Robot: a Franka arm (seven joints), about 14 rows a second.
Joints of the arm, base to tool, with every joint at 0 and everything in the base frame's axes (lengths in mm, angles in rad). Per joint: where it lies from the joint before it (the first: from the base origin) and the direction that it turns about. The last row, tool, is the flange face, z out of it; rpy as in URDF.
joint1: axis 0 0 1 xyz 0 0 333
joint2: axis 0 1 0 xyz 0 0 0
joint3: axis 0 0 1 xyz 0 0 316
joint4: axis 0 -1 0 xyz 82.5 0 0
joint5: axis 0 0 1 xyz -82.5 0 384
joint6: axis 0 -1 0 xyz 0 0 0
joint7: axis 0 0 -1 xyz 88 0 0
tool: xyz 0 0 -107 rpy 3.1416 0 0
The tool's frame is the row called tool.
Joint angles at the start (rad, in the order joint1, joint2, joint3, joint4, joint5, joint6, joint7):
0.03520 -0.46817 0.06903 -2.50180 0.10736 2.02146 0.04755
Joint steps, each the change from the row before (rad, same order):
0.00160 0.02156 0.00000 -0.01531 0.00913 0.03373 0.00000
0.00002 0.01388 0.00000 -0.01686 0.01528 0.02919 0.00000
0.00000 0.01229 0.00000 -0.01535 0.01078 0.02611 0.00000
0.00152 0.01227 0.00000 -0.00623 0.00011 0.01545 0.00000
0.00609 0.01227 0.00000 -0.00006 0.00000 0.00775 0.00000
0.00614 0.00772 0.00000 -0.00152 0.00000 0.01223 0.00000
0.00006 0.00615 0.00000 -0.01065 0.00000 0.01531 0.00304
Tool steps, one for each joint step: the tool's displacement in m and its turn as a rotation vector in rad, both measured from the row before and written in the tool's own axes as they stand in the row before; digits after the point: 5 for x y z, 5 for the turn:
0.00286 0.00016 0.01274 0.00744 -0.00346 0.00552
0.00092 0.00060 0.01073 0.01237 -0.00197 0.01021
0.00050 0.00092 0.00961 0.00811 -0.00172 0.00832
0.00120 0.00023 0.00641 -0.00069 -0.00304 0.00044
0.00147 -0.00207 0.00448 -0.00057 -0.00506 -0.00492
0.00121 -0.00214 0.00294 -0.00027 0.00249 -0.00522
-0.00049 0.00100 0.00591 -0.00099 -0.00131 0.00481

